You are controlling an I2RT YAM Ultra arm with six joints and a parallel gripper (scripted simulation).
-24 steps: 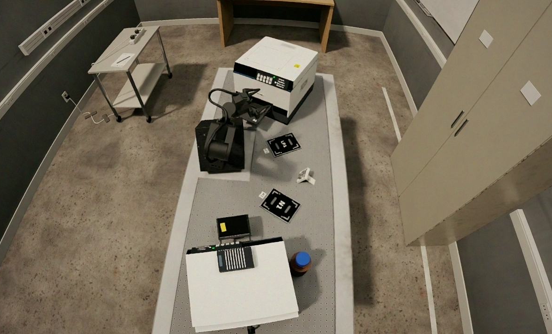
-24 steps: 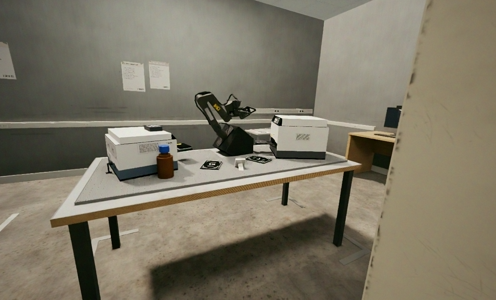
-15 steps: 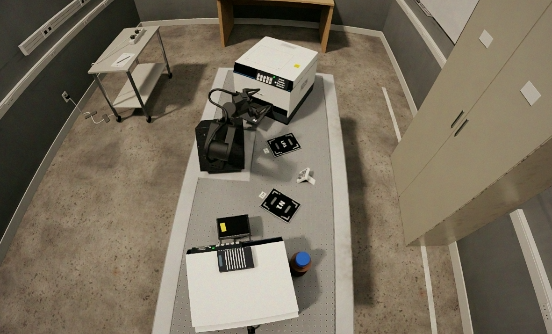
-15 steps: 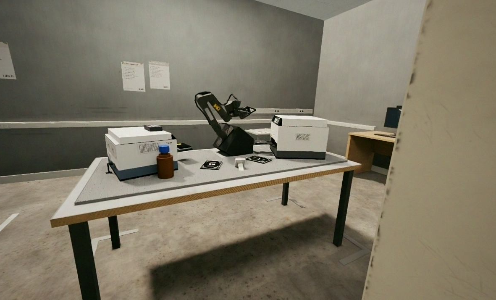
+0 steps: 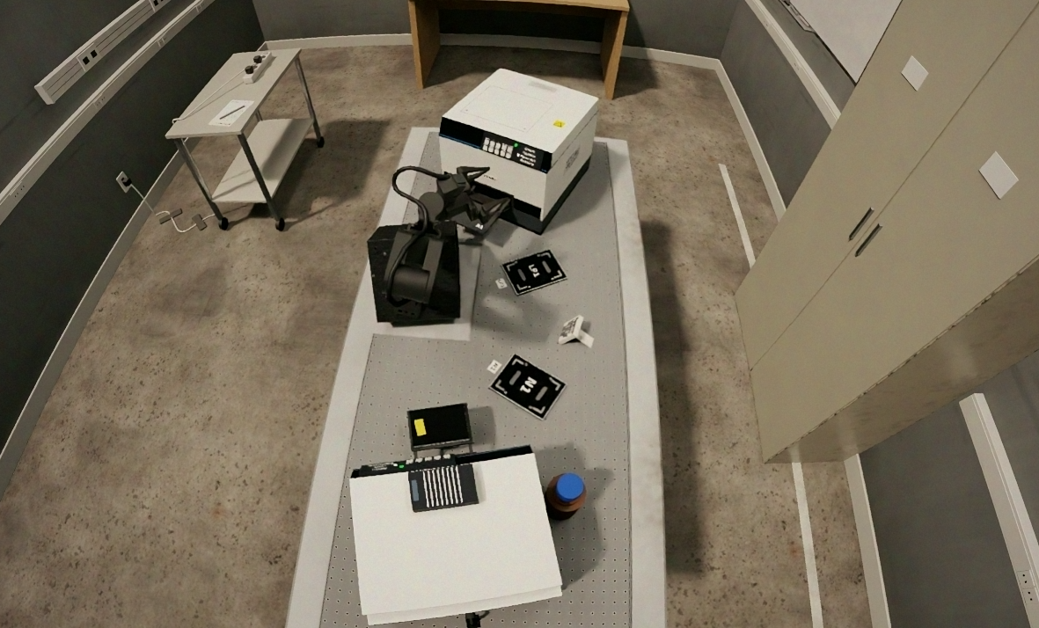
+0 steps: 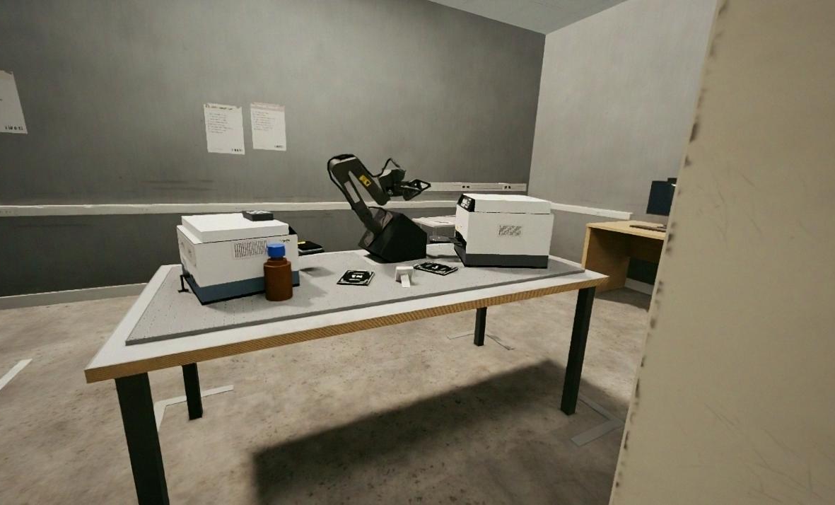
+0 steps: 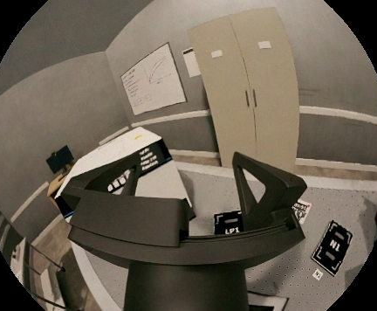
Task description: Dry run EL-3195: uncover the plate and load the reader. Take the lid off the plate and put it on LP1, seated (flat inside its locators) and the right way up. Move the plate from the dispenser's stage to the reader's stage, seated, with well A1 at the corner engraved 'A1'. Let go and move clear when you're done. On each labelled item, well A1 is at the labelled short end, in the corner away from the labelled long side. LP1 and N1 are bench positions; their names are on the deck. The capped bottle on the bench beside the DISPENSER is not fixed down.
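Right now my hand is 52 cm to the left of the black plate, 25 cm above it and 7 cm past it. Round my hand: well plate: 52 cm to the right, 26 cm below, 7 cm behind; blue-capped bottle: 65 cm to the right, 24 cm below, 23 cm ahead.
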